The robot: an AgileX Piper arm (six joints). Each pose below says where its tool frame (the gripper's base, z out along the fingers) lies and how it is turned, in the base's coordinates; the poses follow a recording.
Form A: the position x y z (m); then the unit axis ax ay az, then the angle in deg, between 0 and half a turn.
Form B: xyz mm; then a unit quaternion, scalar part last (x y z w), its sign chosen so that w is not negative. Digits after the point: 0 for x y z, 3 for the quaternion.
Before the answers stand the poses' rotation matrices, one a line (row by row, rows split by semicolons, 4 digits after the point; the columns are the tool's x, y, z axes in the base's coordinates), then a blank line. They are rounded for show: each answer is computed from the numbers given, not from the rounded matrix.
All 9 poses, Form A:
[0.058 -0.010 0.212 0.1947 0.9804 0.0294 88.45]
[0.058 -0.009 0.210 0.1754 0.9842 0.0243 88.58]
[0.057 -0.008 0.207 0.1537 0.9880 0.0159 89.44]
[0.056 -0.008 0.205 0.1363 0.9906 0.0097 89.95]
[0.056 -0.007 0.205 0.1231 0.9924 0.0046 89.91]
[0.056 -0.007 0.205 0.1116 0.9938 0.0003 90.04]
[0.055 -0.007 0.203 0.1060 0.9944 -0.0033 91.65]
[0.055 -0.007 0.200 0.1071 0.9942 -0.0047 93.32]
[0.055 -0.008 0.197 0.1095 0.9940 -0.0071 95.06]
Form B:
0.0639 0.1563 0.9856; 0.2151 0.9623 -0.1666; -0.9745 0.2227 0.0279
0.0548 0.1441 0.9881; 0.1926 0.9694 -0.1520; -0.9797 0.1987 0.0254
0.0332 0.1345 0.9904; 0.1663 0.9764 -0.1381; -0.9855 0.1692 0.0100
0.0194 0.1252 0.9919; 0.1446 0.9813 -0.1267; -0.9893 0.1459 0.0010
0.0167 0.1174 0.9929; 0.1266 0.9848 -0.1185; -0.9918 0.1277 0.0016
0.0118 0.1107 0.9938; 0.1113 0.9875 -0.1113; -0.9937 0.1119 -0.0007
-0.0172 0.1117 0.9936; 0.1051 0.9884 -0.1093; -0.9943 0.1026 -0.0288
-0.0458 0.1173 0.9920; 0.1080 0.9878 -0.1119; -0.9931 0.1020 -0.0579
-0.0752 0.1255 0.9892; 0.1114 0.9869 -0.1167; -0.9909 0.1014 -0.0881

[58 -10 212 0.136 0.684 0.021 0.717]
[58 -9 210 0.122 0.687 0.017 0.716]
[57 -8 207 0.108 0.695 0.011 0.711]
[56 -8 205 0.096 0.700 0.007 0.707]
[56 -7 205 0.087 0.701 0.003 0.708]
[56 -7 205 0.079 0.703 0.000 0.707]
[55 -7 203 0.076 0.713 -0.002 0.697]
[55 -7 200 0.078 0.723 -0.003 0.686]
[55 -8 197 0.081 0.733 -0.005 0.675]

